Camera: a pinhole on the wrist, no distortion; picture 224 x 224 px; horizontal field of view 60.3 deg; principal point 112.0 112.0 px. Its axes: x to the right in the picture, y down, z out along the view. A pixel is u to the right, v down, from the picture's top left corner.
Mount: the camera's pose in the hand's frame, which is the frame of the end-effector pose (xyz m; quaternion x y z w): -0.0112 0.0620 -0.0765 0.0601 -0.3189 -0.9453 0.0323
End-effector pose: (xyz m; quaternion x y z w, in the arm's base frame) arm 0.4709 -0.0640 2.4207 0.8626 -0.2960 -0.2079 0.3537
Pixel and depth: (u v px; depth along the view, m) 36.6 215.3 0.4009
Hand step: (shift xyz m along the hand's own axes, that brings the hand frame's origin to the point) 0.0952 0.1471 0.3849
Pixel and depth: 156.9 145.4 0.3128
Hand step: -0.1241 0.1991 0.1965
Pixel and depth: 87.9 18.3 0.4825
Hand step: -0.0216 0.5433 0.1677
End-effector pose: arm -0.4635 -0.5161 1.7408 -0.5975 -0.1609 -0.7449 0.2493
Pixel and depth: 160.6 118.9 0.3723
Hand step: -0.1538 0.2651 0.2167
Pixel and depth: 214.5 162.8 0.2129
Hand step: -0.1506 0.1337 0.1151
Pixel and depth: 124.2 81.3 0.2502
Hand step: -0.0614 0.2420 0.0954
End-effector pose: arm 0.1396 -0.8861 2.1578 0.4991 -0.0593 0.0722 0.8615
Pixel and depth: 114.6 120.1 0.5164
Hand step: -0.0869 0.3534 0.3436
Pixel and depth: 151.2 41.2 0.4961
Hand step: -0.1819 0.4939 0.1952
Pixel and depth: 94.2 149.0 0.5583
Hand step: -0.0326 0.3165 0.4340
